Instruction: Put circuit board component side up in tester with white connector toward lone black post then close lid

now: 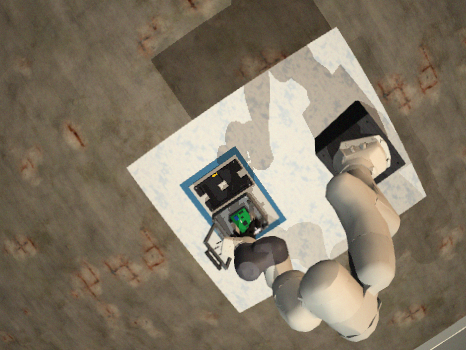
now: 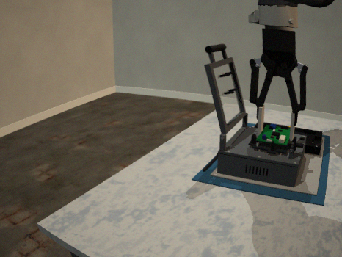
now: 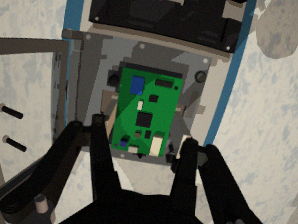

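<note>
My gripper is now 20 mm above the green circuit board. The rest, counted from my hand: tester nest (40 mm below, 10 mm to the left, 10 mm ahead); tester lid (130 mm ahead, 80 mm above, 20 mm to the left).
</note>
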